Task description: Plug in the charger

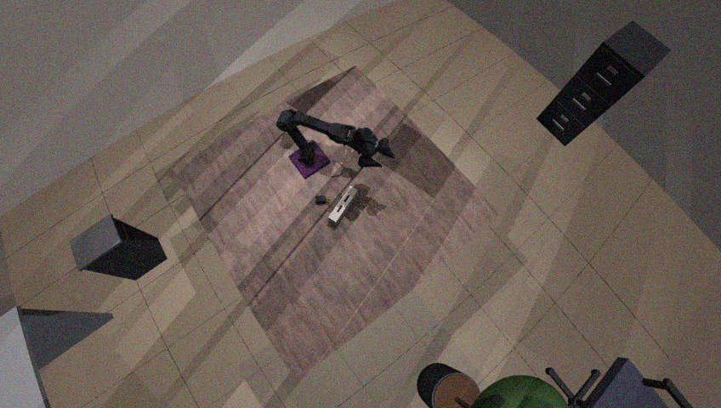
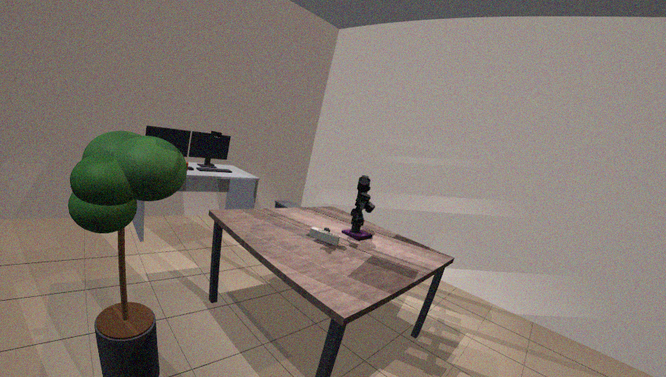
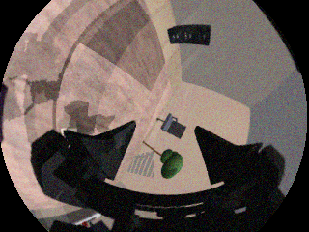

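The dark two-prong charger lies 30 cm to the right of my gripper tip, 23 cm below it and 9 cm behind it.
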